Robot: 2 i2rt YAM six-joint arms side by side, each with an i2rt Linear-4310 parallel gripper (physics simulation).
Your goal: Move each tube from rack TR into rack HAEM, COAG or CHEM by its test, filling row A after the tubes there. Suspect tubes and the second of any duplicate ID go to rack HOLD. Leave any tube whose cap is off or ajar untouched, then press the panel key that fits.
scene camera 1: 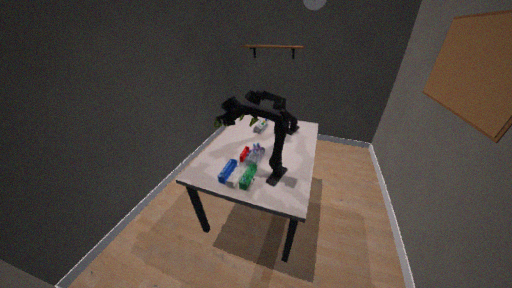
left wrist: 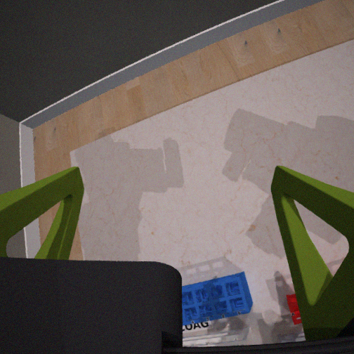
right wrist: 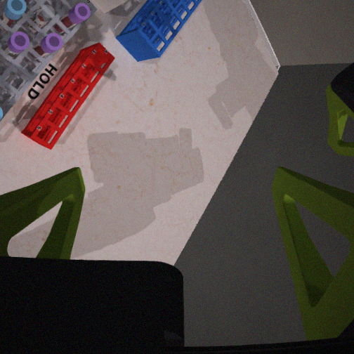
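Pixels of known places: left gripper, fingertip midpoint: [scene camera 1: 219,126]; right gripper, fingertip midpoint: [scene camera 1: 245,123]; left arm's base at its link origin: [scene camera 1: 276,175]; right arm's base at its link origin: [scene camera 1: 292,130].
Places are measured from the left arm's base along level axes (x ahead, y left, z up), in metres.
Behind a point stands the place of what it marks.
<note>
My left gripper [scene camera 1: 220,123] {y 0.085, x 0.423, z 0.306 m} [left wrist: 177,176] is open and empty, high above the table's far side from the arm bases. My right gripper [scene camera 1: 247,120] {y -0.090, x 0.336, z 0.271 m} [right wrist: 178,177] is open and empty above the table edge. A blue rack [scene camera 1: 227,171] {y 0.204, x 0.272, z 0.055 m} [left wrist: 217,298] [right wrist: 137,44] stands by the label COAG [left wrist: 196,326]. A red rack [scene camera 1: 244,154] {y 0.011, x 0.255, z 0.094 m} [right wrist: 70,96] stands by the label HOLD [right wrist: 42,80]. A clear grey rack [scene camera 1: 255,157] {y -0.022, x 0.198, z 0.060 m} beside it holds several tubes with purple caps [right wrist: 51,43] and light blue caps [right wrist: 15,8]. A green rack [scene camera 1: 248,176] {y 0.142, x 0.141, z 0.030 m} and a whitish rack [scene camera 1: 234,179] {y 0.236, x 0.182, z 0.057 m} stand near the blue one. Tube labels are unreadable.
A small pale object with coloured spots [scene camera 1: 260,125] {y -0.446, x 0.435, z 0.072 m} lies farther back on the table [scene camera 1: 295,192] {y 0.068, x -0.173, z 0.000 m}; its details are too small to tell. The arms' dark shadows cross the table top. A green finger of the other gripper shows at the right wrist view's right edge.
</note>
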